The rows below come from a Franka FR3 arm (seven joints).
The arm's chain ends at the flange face. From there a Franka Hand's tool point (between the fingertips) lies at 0.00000 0.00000 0.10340 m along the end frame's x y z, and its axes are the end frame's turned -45 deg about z.
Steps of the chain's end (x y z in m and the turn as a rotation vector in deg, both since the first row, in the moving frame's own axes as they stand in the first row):
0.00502 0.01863 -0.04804 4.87 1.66 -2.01
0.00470 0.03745 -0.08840 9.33 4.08 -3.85
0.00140 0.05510 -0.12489 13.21 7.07 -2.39
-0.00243 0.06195 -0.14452 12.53 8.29 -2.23
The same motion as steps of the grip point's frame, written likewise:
-0.00138 0.01249 -0.04846 2.27 4.62 -2.01
-0.00637 0.02257 -0.09003 3.71 9.48 -3.85
-0.01256 0.03167 -0.12840 4.34 14.34 -2.39
-0.01937 0.03623 -0.14805 3.00 14.72 -2.23

